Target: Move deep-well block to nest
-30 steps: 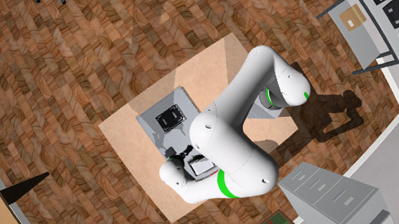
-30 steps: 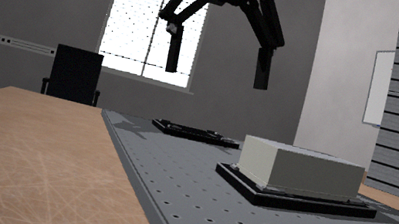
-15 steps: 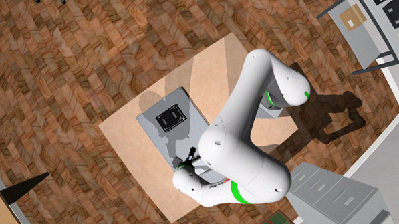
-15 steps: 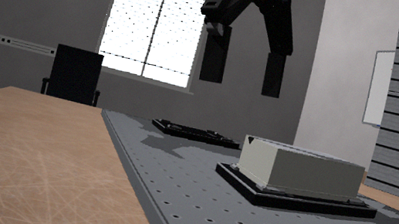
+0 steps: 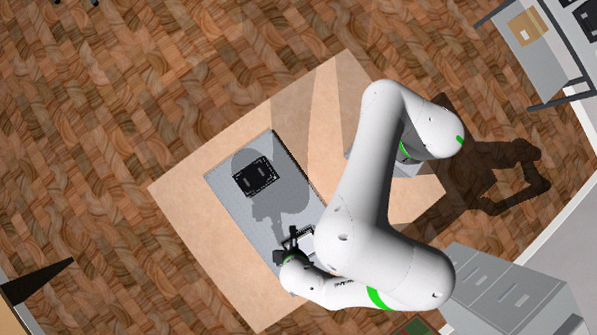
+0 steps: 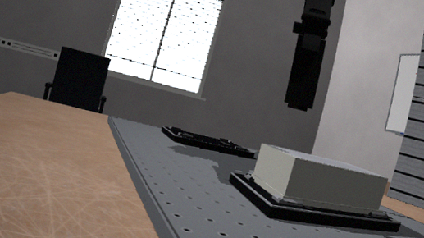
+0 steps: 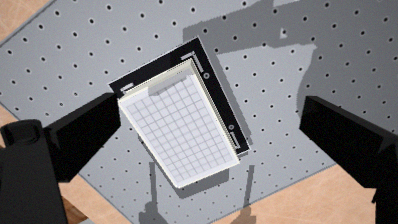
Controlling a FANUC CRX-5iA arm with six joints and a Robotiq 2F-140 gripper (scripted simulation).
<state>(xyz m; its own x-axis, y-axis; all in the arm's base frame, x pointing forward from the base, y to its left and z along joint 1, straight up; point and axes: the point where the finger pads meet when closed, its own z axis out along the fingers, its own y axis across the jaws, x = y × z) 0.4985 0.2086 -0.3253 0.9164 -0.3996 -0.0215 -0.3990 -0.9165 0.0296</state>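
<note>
Now: the 96-well deep-well block 30 mm behind my hand, 40 mm to the left of it and 80 mm below it. The rest, counted from my hand: black nest (30 mm behind, 40 mm to the left, 110 mm below).
</note>
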